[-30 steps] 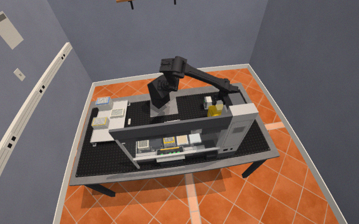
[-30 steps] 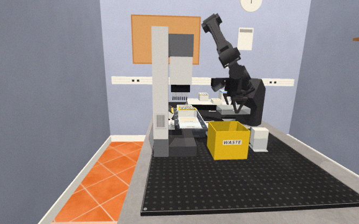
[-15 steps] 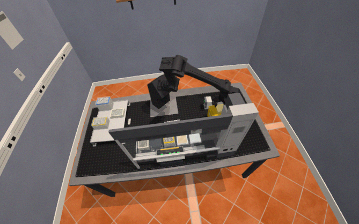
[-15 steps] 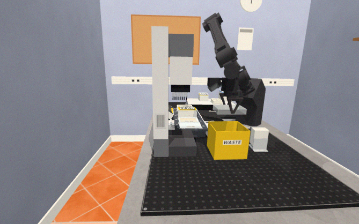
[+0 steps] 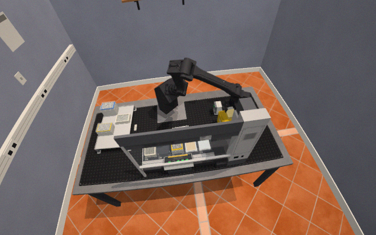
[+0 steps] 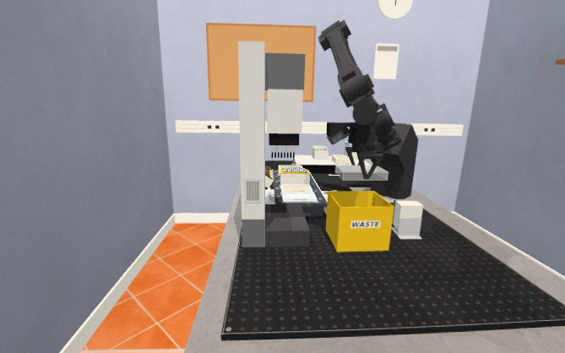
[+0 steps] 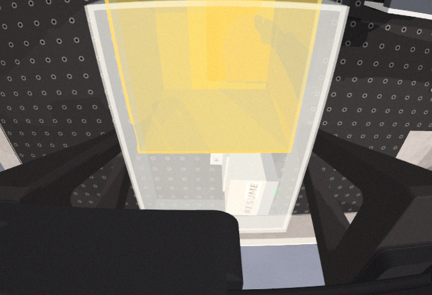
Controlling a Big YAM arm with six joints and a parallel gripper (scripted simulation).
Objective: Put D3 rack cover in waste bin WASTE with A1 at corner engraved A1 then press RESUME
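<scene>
Now: the clear cover right at my hand. The rest, counted from my hand: tower (310 mm ahead, 60 mm to the left, 60 mm above); then yellow waste bin (170 mm below); then white resume box (160 mm behind, 110 mm to the right, 150 mm below).
</scene>
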